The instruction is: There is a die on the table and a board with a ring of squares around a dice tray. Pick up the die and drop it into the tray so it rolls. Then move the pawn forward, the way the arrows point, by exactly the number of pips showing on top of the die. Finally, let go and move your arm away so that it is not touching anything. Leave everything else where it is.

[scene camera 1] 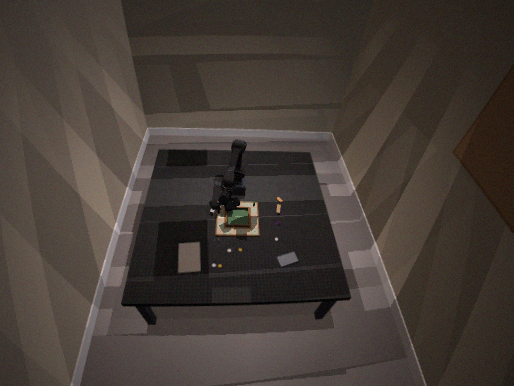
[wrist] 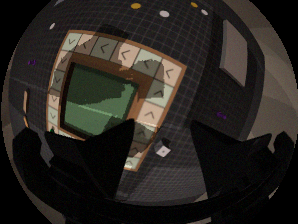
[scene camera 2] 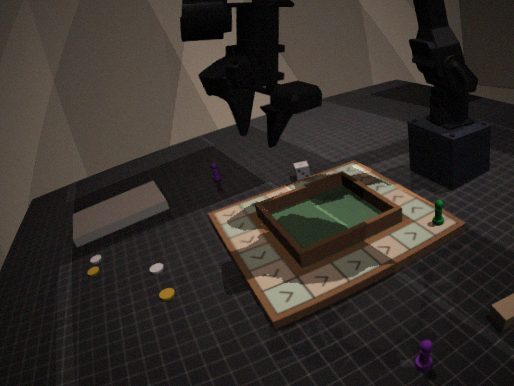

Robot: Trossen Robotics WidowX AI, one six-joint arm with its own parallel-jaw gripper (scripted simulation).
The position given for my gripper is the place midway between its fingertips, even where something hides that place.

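My gripper (scene camera 2: pixel 257 140), (wrist: pixel 163 123) is open and it's holding nothing. You can also see a green-floored tray (scene camera 2: pixel 310 221), (wrist: pixel 97 101) here.
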